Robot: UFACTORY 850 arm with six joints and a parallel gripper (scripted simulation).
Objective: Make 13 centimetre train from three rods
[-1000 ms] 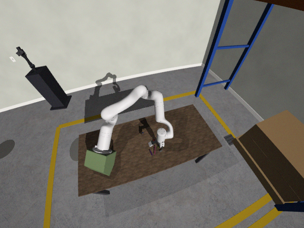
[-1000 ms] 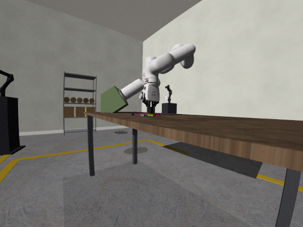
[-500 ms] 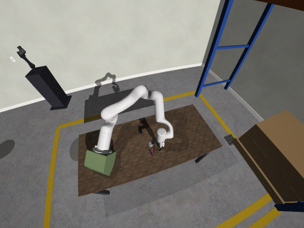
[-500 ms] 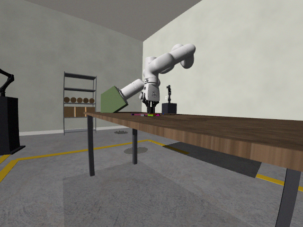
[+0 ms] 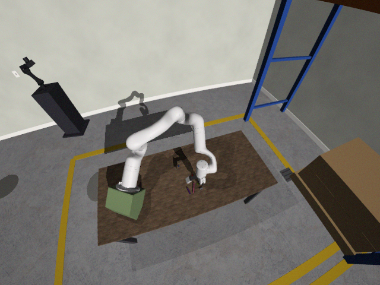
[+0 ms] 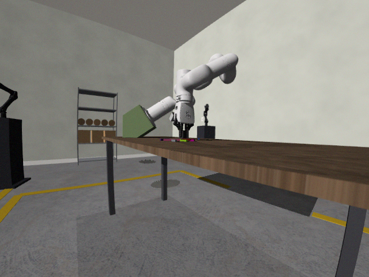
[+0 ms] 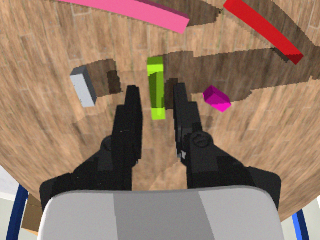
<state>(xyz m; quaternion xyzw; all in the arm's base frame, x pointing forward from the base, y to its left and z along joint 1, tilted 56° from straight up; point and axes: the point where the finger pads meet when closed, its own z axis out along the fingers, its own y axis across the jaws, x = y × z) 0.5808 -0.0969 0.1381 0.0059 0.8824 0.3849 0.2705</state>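
The lime rod is 3 cm below my hand. Also, from my hand: magenta rod (5 cm to the left, 3 cm below); then pink rod (6 cm behind, 4 cm to the right, 3 cm below); then grey rod (5 cm to the right, 3 cm below).
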